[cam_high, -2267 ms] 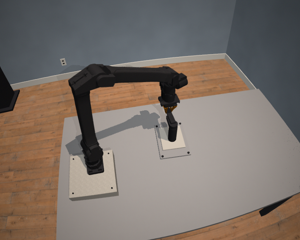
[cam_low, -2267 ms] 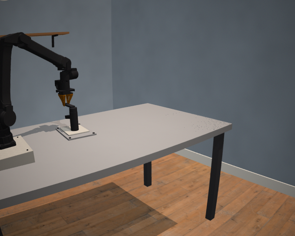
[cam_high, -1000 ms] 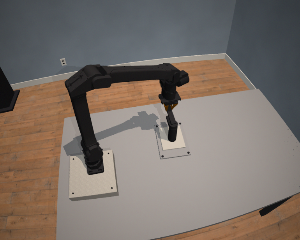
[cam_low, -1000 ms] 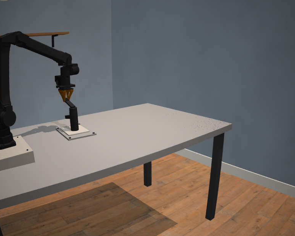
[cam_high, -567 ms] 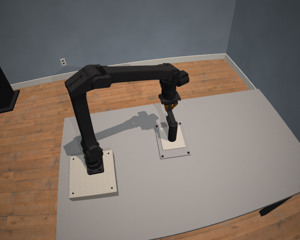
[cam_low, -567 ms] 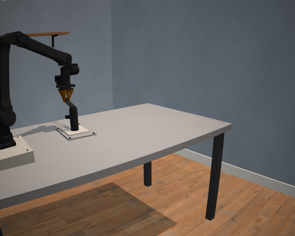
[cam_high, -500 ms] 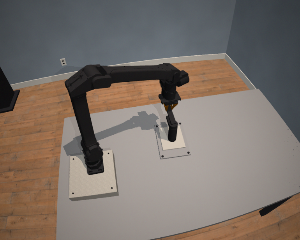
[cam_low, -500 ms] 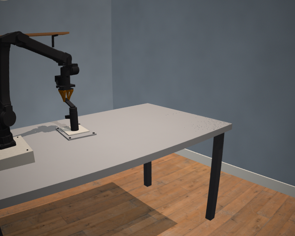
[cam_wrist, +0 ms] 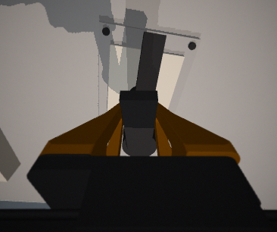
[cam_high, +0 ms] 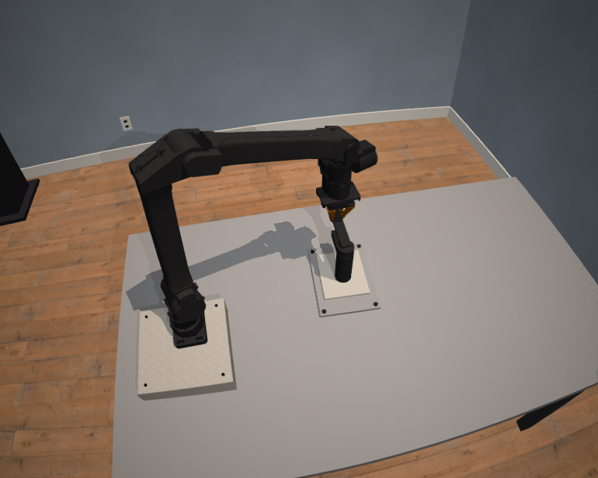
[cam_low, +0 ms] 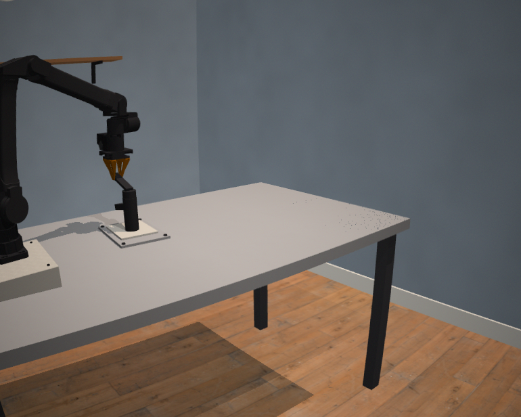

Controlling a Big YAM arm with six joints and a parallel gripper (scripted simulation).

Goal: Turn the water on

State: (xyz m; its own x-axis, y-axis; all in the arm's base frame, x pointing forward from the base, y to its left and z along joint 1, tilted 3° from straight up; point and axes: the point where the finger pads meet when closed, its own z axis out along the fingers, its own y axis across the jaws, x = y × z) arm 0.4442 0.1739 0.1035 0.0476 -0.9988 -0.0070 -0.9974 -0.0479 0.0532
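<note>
My hand is 30 mm to the left of the flat lever and 10 mm above it.
</note>
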